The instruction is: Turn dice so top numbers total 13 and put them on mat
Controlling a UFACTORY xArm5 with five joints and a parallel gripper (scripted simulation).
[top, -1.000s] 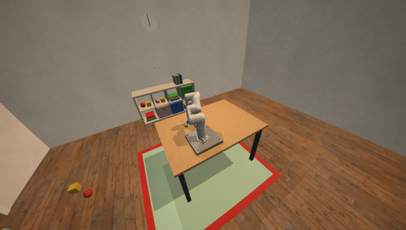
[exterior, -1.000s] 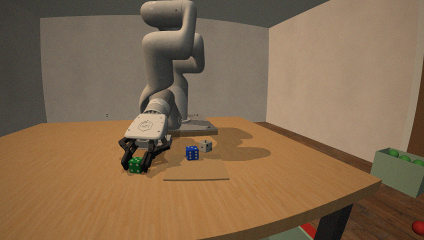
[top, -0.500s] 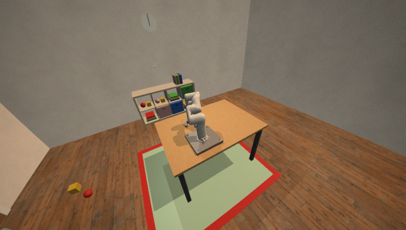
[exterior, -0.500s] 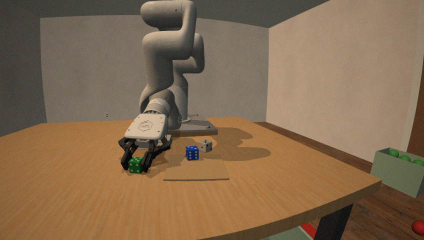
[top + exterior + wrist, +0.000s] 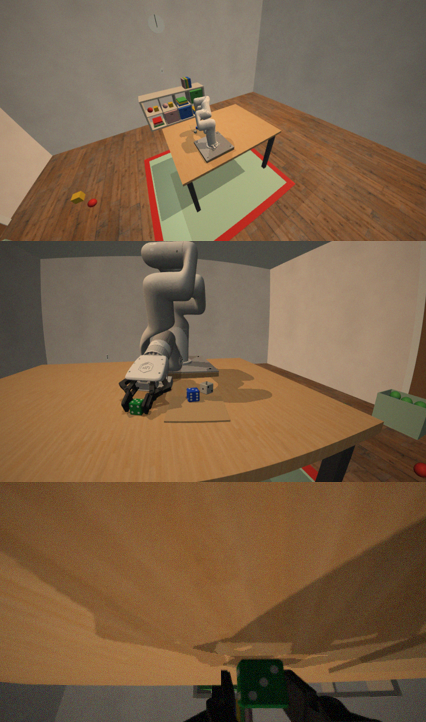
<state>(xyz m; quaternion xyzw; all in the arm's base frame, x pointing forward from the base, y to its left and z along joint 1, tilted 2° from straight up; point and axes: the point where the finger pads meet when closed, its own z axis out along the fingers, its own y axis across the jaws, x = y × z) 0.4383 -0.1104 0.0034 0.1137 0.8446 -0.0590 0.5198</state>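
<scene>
The green die is 1 cm below my hand. From my hand the other things lie so: blue die (6 cm behind, 14 cm to the left, 1 cm below); then white die (12 cm behind, 19 cm to the left, 1 cm below); then tan mat (1 cm behind, 14 cm to the left, 2 cm below).
</scene>
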